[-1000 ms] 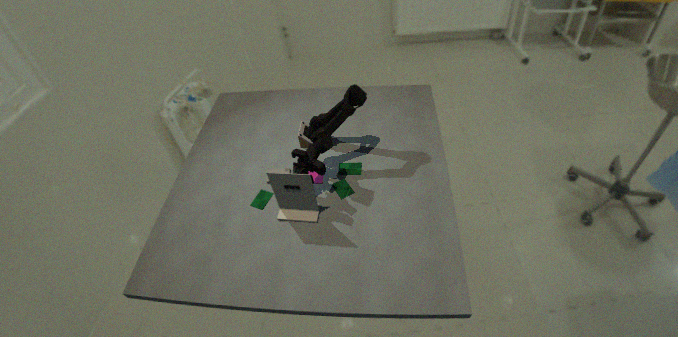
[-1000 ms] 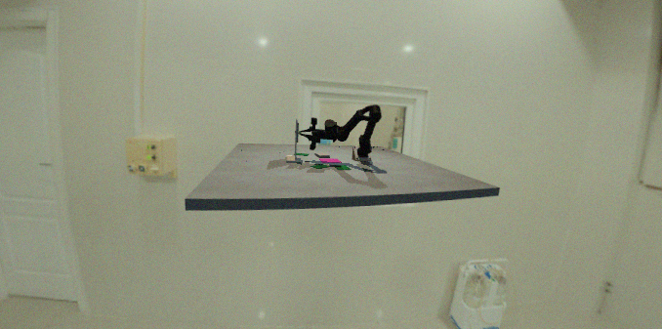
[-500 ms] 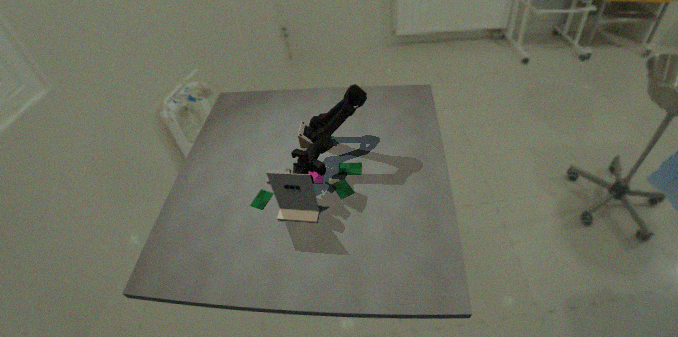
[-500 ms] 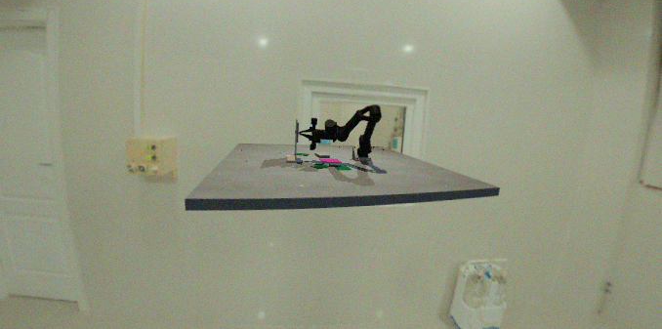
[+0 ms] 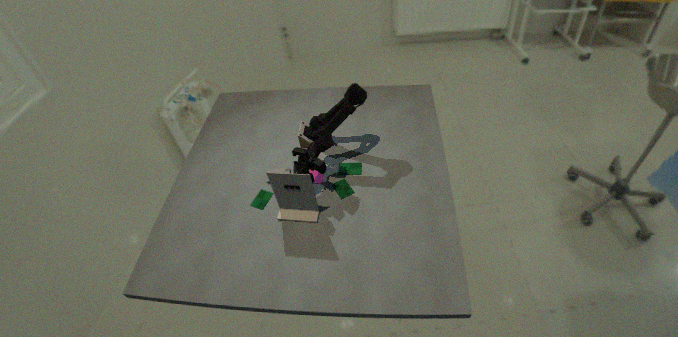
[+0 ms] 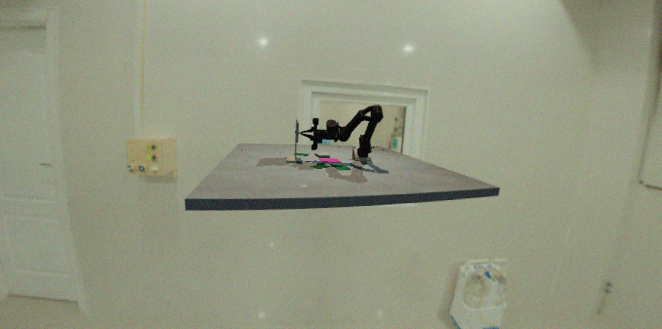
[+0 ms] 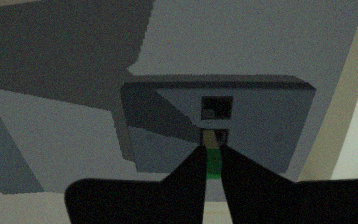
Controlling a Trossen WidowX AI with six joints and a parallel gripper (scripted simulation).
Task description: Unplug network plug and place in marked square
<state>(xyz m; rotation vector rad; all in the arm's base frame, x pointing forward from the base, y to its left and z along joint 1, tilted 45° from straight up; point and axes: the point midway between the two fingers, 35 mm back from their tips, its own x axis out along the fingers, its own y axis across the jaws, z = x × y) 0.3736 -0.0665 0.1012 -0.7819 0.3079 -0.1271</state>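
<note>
Right now my gripper tip is 18 cm past the marked square, 16 cm above it and 2 cm to the right of it. Round my gripper tip: thin tab 1 cm ahead; then network plug right at my gripper tip; then upright panel 6 cm below, 3 cm ahead.
</note>
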